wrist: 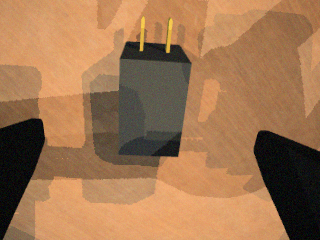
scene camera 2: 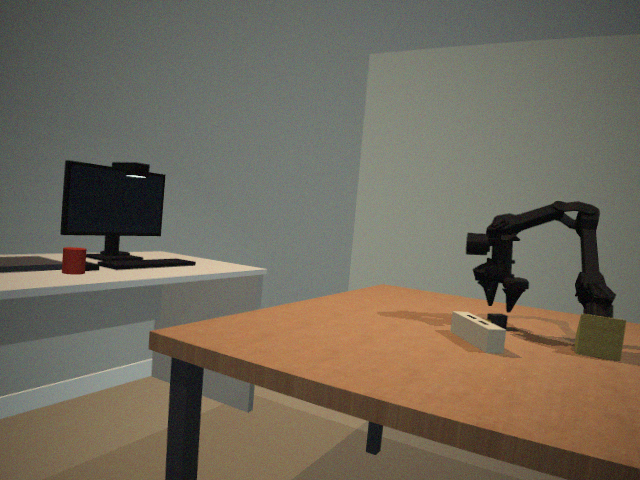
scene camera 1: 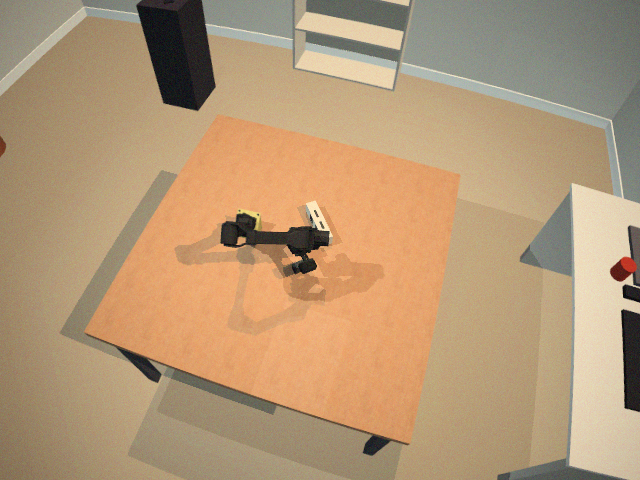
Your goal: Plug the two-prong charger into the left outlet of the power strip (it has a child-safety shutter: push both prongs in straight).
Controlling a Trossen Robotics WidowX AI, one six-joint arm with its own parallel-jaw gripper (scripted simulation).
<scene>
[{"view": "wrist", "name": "gripper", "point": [152, 135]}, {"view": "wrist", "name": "two-prong charger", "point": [153, 78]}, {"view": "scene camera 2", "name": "gripper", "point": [499, 309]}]
</scene>
